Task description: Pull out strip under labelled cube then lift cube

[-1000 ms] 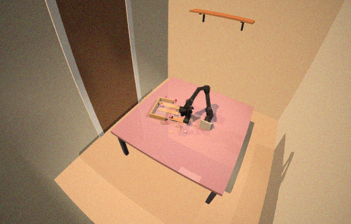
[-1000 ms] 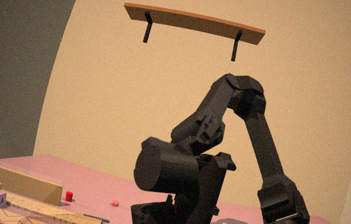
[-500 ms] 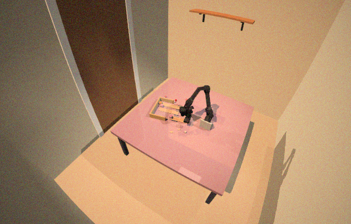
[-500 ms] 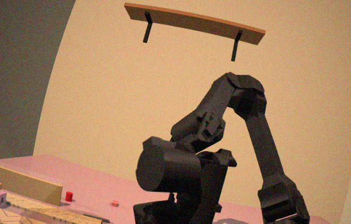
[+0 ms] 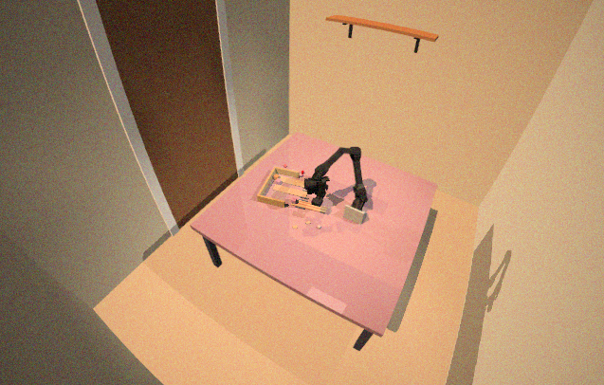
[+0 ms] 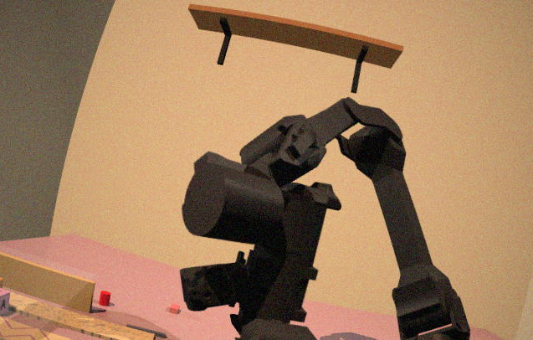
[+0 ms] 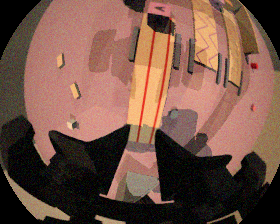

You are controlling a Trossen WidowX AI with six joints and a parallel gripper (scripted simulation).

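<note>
My gripper tip is now 25 cm short of the blue-striped strip, 2 cm to the left of it and 4 cm above it.
</note>
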